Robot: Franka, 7 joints.
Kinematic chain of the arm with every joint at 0, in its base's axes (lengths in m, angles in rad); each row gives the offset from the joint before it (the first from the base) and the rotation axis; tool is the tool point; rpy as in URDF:
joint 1: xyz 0 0 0.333 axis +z
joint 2: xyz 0 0 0 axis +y
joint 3: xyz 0 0 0.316 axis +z
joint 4: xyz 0.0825 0 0 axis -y
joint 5: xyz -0.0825 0 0.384 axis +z
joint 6: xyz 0 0 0 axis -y
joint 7: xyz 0.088 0 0 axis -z
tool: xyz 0 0 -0.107 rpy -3.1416 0 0
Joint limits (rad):
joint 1: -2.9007..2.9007
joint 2: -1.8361..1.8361
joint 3: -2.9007..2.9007
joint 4: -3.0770..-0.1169
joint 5: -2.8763..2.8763
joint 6: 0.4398..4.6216
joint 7: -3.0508..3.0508
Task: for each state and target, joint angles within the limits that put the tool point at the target. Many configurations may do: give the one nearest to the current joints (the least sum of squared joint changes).
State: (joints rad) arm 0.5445 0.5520 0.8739 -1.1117 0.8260 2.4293 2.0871
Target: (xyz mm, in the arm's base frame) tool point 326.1 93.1 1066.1
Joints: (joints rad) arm 0.0930 -0.2608 0.1424 -1.1289 0.8478 2.5572 2.0871
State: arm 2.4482 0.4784 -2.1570 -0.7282 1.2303 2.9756 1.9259
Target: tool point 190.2 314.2 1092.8
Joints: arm 2.1741 0.4037 -1.9318 -0.7589 1.1690 2.7003 1.9259
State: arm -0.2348 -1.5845 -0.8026 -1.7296 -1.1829 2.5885 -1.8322
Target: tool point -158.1 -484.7 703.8
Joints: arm 0.0022 -1.4634 -0.9597 -1.9599 -1.1859 2.5316 -1.8322
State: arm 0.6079 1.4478 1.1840 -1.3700 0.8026 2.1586 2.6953
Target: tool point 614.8 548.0 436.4
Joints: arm 0.2063 1.2409 1.2214 -0.8567 0.8229 2.3045 2.6953
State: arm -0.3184 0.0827 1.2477 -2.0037 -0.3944 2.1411 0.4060
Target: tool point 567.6 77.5 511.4
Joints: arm -0.6964 -0.0251 0.8624 -1.9330 -0.4258 2.0834 0.4060
